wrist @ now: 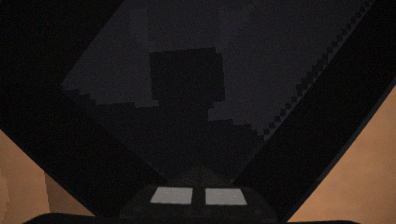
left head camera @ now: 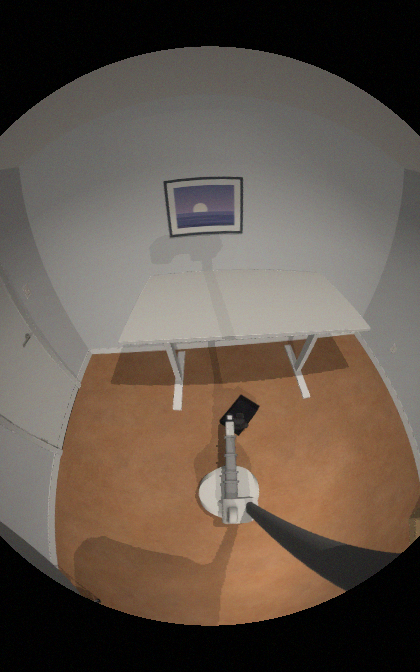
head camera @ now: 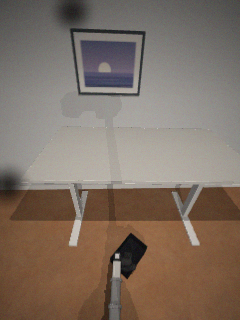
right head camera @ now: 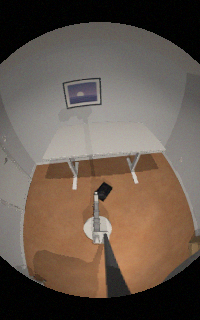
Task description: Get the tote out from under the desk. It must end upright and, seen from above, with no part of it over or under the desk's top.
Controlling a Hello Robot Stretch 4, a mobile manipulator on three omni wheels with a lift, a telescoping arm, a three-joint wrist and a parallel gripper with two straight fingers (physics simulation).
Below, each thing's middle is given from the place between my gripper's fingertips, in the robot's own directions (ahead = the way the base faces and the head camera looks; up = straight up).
Now: hand 130 mm short of the black tote [wrist: 104, 104], 20 mm to the left of it and 10 mm below it.
